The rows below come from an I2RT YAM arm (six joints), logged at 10 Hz.
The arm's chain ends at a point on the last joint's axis. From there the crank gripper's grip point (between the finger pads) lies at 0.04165 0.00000 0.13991 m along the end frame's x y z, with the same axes.
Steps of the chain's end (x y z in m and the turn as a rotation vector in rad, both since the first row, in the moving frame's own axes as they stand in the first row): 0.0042 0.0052 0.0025 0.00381 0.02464 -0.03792; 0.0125 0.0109 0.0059 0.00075 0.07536 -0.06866; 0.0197 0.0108 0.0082 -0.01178 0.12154 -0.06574; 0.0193 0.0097 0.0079 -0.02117 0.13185 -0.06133; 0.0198 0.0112 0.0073 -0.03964 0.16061 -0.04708; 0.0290 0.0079 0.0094 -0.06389 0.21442 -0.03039; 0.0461 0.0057 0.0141 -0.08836 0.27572 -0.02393; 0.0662 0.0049 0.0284 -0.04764 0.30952 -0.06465; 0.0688 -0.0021 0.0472 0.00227 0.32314 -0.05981
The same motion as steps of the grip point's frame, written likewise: 0.0076 0.0030 0.0014 0.00381 0.02464 -0.03792; 0.0228 0.0076 0.0024 0.00075 0.07536 -0.06866; 0.0363 0.0091 0.0021 -0.01178 0.12154 -0.06574; 0.0373 0.0095 0.0012 -0.02117 0.13185 -0.06133; 0.0417 0.0141 -0.0012 -0.03964 0.16061 -0.04708; 0.0579 0.0148 -0.0029 -0.06389 0.21442 -0.03039; 0.0827 0.0159 -0.0030 -0.08836 0.27572 -0.02393; 0.1069 0.0071 0.0090 -0.04764 0.30952 -0.06465; 0.1110 -0.0062 0.0267 0.00227 0.32314 -0.05981
